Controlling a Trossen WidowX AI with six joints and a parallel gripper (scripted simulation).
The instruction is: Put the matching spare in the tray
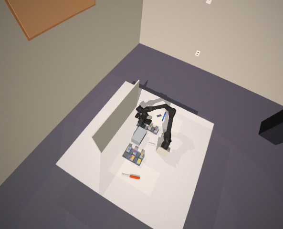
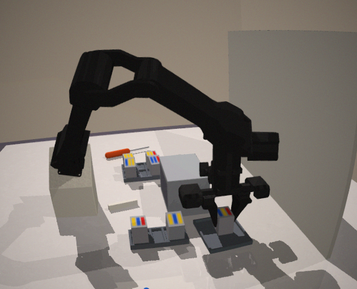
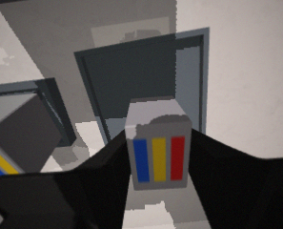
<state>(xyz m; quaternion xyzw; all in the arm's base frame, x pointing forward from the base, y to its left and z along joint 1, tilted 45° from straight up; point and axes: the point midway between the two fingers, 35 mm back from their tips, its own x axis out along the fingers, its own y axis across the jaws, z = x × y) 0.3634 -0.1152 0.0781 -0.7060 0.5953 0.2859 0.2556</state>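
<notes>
Now: the grey spare block 20 mm above my gripper tip. Round my gripper tip: grey box (180 mm to the left, 80 mm behind, 30 mm above); then blue pen (240 mm to the right, 150 mm behind, 20 mm below); then dark grey tray (20 mm below).
</notes>
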